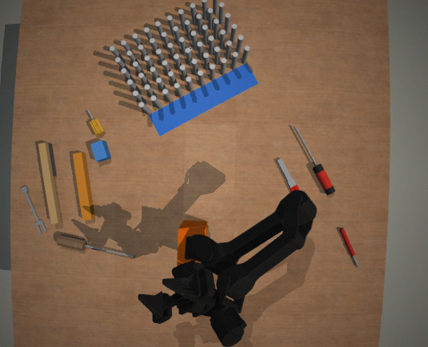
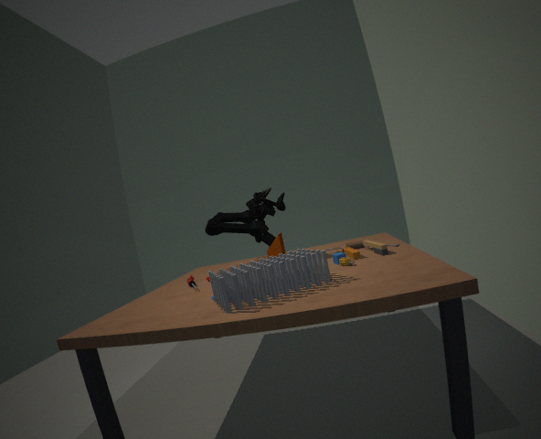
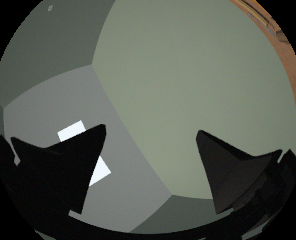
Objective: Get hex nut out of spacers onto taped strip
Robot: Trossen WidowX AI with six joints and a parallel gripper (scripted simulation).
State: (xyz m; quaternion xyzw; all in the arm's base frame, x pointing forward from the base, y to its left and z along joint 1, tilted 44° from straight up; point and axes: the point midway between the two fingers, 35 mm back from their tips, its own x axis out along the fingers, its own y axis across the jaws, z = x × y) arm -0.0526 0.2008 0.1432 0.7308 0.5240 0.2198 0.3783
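The thin grey rod tool lies 30 mm behind my gripper tip, 230 mm to the left of it and 370 mm below it. The rest, counted from my gripper tip: blue cube 290 mm ahead, 260 mm to the left, 360 mm below; then stubby yellow screwdriver 380 mm ahead, 290 mm to the left, 360 mm below; then orange bar 180 mm ahead, 310 mm to the left, 370 mm below.
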